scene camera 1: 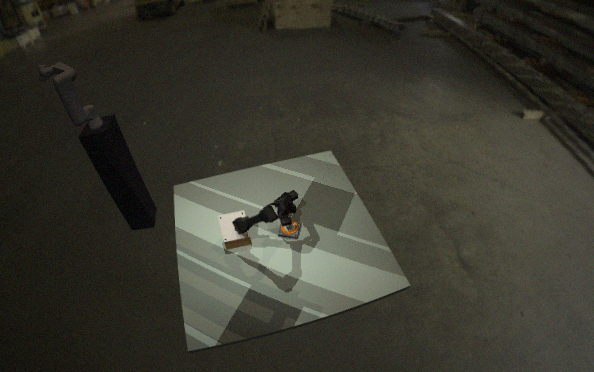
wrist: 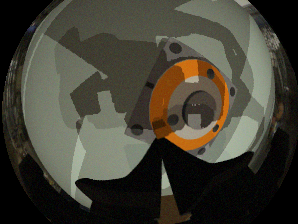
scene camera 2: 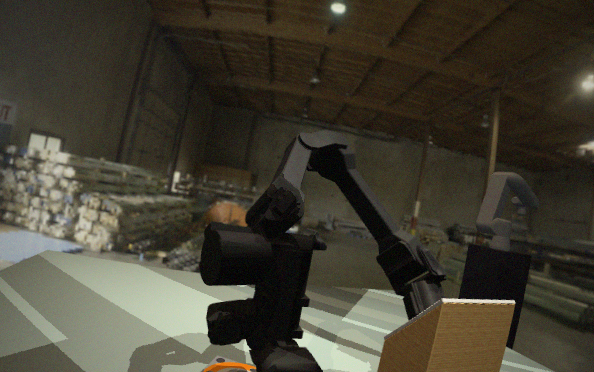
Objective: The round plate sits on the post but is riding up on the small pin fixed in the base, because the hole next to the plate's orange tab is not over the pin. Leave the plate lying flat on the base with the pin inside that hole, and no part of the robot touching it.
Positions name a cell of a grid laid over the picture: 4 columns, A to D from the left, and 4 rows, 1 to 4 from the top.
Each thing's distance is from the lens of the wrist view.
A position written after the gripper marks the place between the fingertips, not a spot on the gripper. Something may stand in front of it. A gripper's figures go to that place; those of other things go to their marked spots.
gripper (wrist: C3): 10 cm
plate (wrist: C2): 9 cm
grey square base (wrist: B3): 11 cm
